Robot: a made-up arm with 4 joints.
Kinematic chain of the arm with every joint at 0, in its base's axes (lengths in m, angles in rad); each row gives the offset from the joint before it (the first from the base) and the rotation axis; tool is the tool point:
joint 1: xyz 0 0 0.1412 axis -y
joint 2: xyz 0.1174 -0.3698 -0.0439 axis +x
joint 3: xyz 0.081 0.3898 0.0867 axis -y
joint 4: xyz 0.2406 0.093 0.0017 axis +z
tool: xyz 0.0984 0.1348 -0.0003
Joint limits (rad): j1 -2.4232..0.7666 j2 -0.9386..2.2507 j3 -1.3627..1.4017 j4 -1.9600..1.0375
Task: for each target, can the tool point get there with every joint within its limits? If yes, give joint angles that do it. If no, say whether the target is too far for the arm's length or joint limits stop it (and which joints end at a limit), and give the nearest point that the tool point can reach.
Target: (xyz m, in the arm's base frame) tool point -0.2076 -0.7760 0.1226
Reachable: no: joint limits stop it (at a limit: joint 1, joint 2, joint 3, joint 4) | nearest point -0.2142 -0.9030 0.0030 | short by 0.175 m
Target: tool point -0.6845 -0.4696 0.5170
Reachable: no: joint limits stop it (at a limit: joint 1, joint 2, joint 3) | nearest point -0.6240 -0.3316 0.4236 | short by 0.177 m
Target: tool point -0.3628 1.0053 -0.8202
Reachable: no: too far | nearest point -0.1888 0.2790 -0.3591 | short by 0.878 m
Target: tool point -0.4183 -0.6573 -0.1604
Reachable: no: joint limits stop it (at a limit: joint 1, joint 2, joint 4) | nearest point -0.3205 -0.7547 -0.2492 | short by 0.164 m
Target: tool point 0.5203 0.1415 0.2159
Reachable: yes | joints -0.1758 0.7219 -0.7315 -0.7064
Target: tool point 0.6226 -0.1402 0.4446
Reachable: yes | joints -0.5113 1.3990 -0.8200 0.3552
